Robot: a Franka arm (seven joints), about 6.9 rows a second.
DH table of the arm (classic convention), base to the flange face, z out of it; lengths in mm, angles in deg. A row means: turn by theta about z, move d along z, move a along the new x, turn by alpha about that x. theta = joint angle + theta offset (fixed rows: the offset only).
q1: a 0, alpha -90, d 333, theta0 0
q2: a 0, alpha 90, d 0, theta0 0
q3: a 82.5, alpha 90, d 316, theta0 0
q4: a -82.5, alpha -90, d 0, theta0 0
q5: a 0, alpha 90, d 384, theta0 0
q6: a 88, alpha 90, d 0, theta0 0
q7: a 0, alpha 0, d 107, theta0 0
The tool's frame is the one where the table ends.
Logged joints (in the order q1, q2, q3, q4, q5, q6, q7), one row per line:
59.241, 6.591, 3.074, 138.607, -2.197, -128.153, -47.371
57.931, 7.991, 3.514, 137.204, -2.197, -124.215, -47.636
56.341, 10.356, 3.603, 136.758, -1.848, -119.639, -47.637
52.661, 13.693, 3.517, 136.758, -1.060, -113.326, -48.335
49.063, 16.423, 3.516, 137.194, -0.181, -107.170, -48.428
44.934, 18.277, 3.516, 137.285, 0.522, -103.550, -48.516
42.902, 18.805, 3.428, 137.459, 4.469, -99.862, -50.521
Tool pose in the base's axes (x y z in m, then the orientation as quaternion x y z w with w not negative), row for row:
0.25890, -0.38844, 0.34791, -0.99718, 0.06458, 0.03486, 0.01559
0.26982, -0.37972, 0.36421, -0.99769, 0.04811, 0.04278, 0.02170
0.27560, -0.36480, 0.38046, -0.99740, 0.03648, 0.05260, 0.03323
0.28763, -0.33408, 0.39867, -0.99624, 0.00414, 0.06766, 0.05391
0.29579, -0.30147, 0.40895, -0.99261, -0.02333, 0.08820, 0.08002
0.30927, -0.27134, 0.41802, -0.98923, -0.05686, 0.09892, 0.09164
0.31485, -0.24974, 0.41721, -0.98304, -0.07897, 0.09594, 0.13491
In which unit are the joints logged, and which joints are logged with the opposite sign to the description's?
The joints are logged in degrees. Opposite sign: q1, q2, q4, q6.
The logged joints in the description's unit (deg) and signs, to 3 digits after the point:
-59.241, -6.591, 3.074, -138.607, -2.197, 128.153, -47.371
-57.931, -7.991, 3.514, -137.204, -2.197, 124.215, -47.636
-56.341, -10.356, 3.603, -136.758, -1.848, 119.639, -47.637
-52.661, -13.693, 3.517, -136.758, -1.060, 113.326, -48.335
-49.063, -16.423, 3.516, -137.194, -0.181, 107.170, -48.428
-44.934, -18.277, 3.516, -137.285, 0.522, 103.550, -48.516
-42.902, -18.805, 3.428, -137.459, 4.469, 99.862, -50.521

